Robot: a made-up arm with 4 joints.
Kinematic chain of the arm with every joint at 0, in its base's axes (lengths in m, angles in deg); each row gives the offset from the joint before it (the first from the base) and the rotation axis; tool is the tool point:
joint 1: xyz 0 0 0.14 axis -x
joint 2: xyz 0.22 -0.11 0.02 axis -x
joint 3: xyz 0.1 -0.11 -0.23 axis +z
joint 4: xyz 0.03 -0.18 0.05 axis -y
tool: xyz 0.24 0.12 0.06
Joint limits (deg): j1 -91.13..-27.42 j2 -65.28..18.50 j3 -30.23..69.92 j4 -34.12..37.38
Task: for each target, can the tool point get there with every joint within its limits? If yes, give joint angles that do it. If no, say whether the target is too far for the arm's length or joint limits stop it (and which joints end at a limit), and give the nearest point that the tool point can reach.
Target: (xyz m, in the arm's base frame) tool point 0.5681 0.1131 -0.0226
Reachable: yes | joints -80.73 -58.02 4.43 15.99
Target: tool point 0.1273 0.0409 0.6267
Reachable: no: joint limits stop it (at a limit: joint 2, joint 3, joint 4) | nearest point 0.4664 0.0150 0.3190 | short by 0.459 m
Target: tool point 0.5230 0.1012 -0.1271
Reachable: yes | joints -82.20 -42.76 -10.77 26.49
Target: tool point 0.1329 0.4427 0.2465
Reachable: no: joint limits stop it (at a limit: joint 1, joint 3, joint 4) | nearest point 0.4664 0.2438 0.1528 | short by 0.399 m
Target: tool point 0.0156 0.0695 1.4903
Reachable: no: too far | nearest point 0.4664 0.0092 0.3194 | short by 1.256 m
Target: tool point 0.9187 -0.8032 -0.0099
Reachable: no: too far | nearest point 0.5245 -0.3821 -0.0648 | short by 0.579 m
